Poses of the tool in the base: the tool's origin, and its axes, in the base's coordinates. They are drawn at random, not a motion.
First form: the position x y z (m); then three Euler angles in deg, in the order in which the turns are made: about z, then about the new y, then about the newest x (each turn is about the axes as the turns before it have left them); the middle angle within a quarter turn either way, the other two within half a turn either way.
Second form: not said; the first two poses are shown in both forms.
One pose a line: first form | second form
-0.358 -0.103 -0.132 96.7 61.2 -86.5 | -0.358 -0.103 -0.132 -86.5 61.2 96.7
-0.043 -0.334 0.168 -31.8 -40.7 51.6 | -0.043 -0.334 0.168 51.6 -40.7 -31.8
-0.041 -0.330 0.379 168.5 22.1 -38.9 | -0.041 -0.330 0.379 -38.9 22.1 168.5
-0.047 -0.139 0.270 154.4 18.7 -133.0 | -0.047 -0.139 0.270 -133.0 18.7 154.4
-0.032 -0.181 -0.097 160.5 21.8 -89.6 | -0.032 -0.181 -0.097 -89.6 21.8 160.5
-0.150 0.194 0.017 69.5 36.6 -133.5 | -0.150 0.194 0.017 -133.5 36.6 69.5
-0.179 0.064 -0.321 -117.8 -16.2 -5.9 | -0.179 0.064 -0.321 -5.9 -16.2 -117.8
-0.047 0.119 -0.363 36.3 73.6 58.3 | -0.047 0.119 -0.363 58.3 73.6 36.3
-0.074 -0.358 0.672 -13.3 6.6 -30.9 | -0.074 -0.358 0.672 -30.9 6.6 -13.3
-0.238 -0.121 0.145 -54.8 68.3 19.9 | -0.238 -0.121 0.145 19.9 68.3 -54.8
